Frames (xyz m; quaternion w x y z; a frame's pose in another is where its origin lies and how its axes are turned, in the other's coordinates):
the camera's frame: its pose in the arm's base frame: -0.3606 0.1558 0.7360 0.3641 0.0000 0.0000 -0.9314
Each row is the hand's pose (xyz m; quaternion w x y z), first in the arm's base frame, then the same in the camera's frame.
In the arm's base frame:
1: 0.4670 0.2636 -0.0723 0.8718 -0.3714 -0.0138 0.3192
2: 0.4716 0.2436 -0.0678 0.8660 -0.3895 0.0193 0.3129
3: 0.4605 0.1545 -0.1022 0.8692 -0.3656 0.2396 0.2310
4: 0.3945 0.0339 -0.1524 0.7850 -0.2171 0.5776 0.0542
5: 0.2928 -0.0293 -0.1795 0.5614 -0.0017 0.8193 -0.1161
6: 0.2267 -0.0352 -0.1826 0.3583 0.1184 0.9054 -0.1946
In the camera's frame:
1: -0.6813 0.4821 -0.8083 0.0201 -0.1224 -0.3509 0.9282
2: -0.6711 0.4999 -0.8038 0.0239 -0.1598 -0.3557 0.9205
3: -0.6025 0.5578 -0.8382 0.1013 -0.3563 -0.2533 0.8937
4: -0.4722 0.6017 -0.8884 0.2353 -0.6170 0.0081 0.7509
5: -0.3546 0.5792 -0.9155 0.3125 -0.7637 0.2967 0.4806
6: -0.3021 0.5387 -0.9186 0.3117 -0.8001 0.4399 0.2629

